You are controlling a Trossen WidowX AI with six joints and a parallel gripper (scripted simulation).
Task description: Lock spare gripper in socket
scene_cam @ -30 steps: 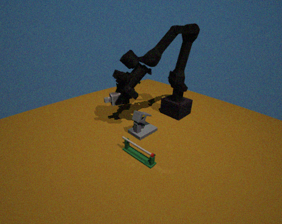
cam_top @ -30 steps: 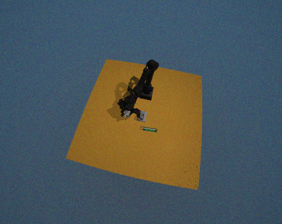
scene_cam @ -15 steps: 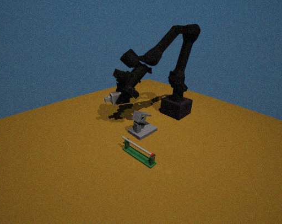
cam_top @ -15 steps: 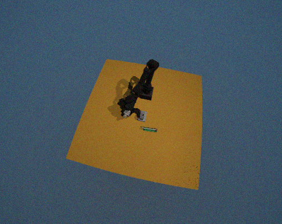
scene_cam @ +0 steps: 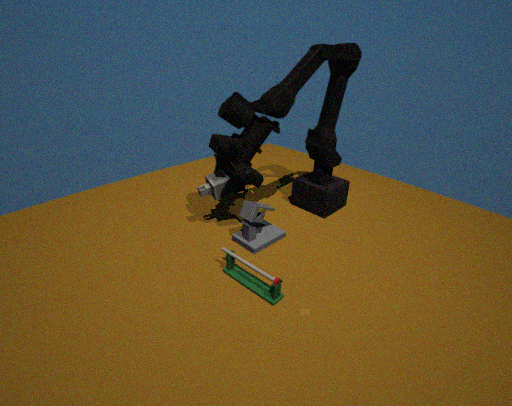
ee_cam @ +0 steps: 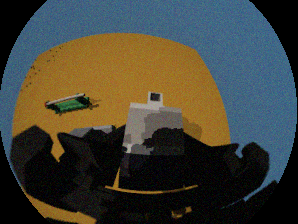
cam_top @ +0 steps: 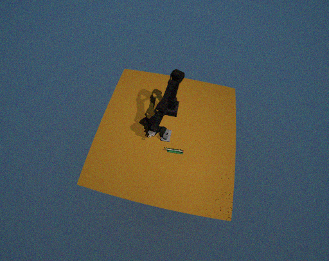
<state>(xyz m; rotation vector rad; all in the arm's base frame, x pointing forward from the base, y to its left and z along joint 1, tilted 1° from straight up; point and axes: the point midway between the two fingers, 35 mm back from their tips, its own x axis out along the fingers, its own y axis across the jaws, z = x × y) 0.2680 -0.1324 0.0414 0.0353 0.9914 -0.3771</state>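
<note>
Right now my gripper tip is 21 cm to the right of the green mount, 11 cm short of it and 8 cm above it. From my gripper tip the other things lie so: grey mount (12 cm to the left, 5 cm below, 2 cm behind); then spare gripper (2 cm above, 1 cm behind).
</note>
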